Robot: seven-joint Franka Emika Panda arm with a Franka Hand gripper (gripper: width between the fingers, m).
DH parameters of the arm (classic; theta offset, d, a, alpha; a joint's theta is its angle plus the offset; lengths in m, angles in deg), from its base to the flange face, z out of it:
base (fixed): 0 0 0 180
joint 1: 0 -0.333 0 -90
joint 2: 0 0 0 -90
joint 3: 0 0.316 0.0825 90
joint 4: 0 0 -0.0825 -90
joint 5: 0 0.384 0 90
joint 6: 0 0 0.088 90
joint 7: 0 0.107 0 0
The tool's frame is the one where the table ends.
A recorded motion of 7 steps. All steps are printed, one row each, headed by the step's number.
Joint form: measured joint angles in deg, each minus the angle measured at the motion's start. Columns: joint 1, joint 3, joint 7, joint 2, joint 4, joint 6, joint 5.
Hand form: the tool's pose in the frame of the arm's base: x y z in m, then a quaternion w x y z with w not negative. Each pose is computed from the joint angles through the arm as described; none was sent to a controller.
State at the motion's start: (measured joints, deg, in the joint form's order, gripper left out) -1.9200 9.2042 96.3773 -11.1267 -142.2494 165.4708 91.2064
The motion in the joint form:
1: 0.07 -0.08 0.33 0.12 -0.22 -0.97 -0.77
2: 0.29 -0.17 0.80 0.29 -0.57 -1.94 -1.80
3: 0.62 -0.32 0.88 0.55 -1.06 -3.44 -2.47
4: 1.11 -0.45 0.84 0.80 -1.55 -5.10 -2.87
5: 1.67 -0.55 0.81 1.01 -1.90 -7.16 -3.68
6: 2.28 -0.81 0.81 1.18 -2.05 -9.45 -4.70
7: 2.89 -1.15 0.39 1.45 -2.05 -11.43 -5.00
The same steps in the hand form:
1: 0.4450 0.0316 0.2066 0.20433 -0.05836 0.96046 0.17987
2: 0.4439 0.0311 0.2058 0.20031 -0.06235 0.96000 0.18545
3: 0.4417 0.0304 0.2043 0.19605 -0.06616 0.95874 0.19493
4: 0.4392 0.0289 0.2026 0.19207 -0.06772 0.95714 0.20591
5: 0.4378 0.0284 0.2012 0.18781 -0.07308 0.95459 0.21944
6: 0.4377 0.0270 0.2006 0.18439 -0.07883 0.95134 0.23397
7: 0.4386 0.0243 0.2016 0.18561 -0.08131 0.94771 0.24654

